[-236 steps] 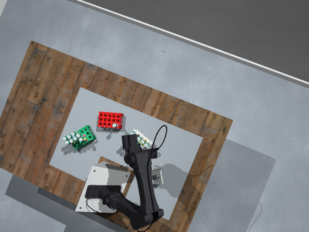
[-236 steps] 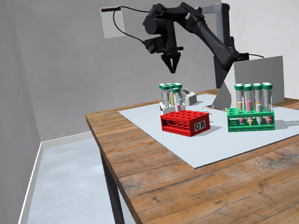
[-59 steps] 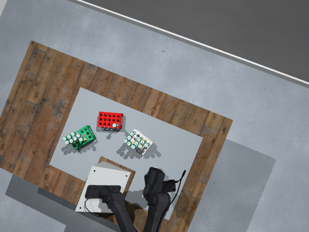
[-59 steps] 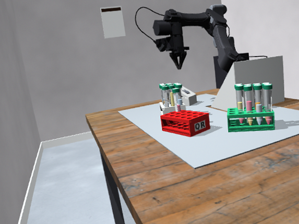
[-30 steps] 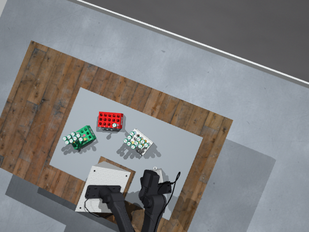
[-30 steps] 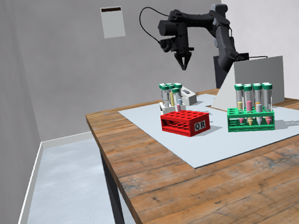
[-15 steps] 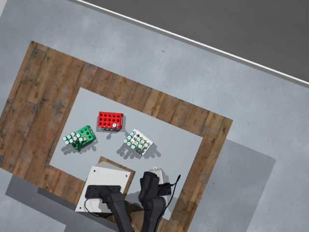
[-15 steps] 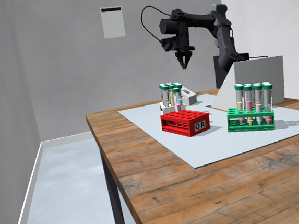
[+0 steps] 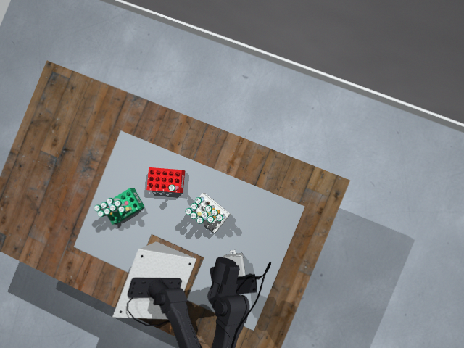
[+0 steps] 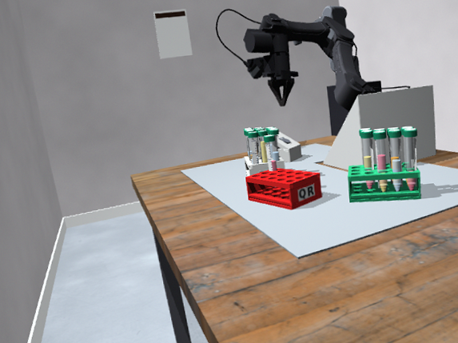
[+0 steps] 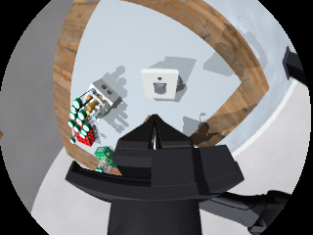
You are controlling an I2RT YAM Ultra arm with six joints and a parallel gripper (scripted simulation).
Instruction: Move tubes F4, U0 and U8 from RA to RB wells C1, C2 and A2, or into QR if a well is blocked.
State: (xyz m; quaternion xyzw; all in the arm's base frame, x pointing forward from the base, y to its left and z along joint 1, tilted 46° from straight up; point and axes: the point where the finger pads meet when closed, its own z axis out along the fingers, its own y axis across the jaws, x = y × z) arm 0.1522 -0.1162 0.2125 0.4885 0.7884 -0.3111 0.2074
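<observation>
My gripper is now 12 cm above the DONE button. The rest, counted from my hand: tube 15 cm ahead, 19 cm to the left, 10 cm below; then tube with yellow filling 18 cm ahead, 18 cm to the left, 10 cm below; then white rack RB 16 cm ahead, 14 cm to the left, 14 cm below.
</observation>
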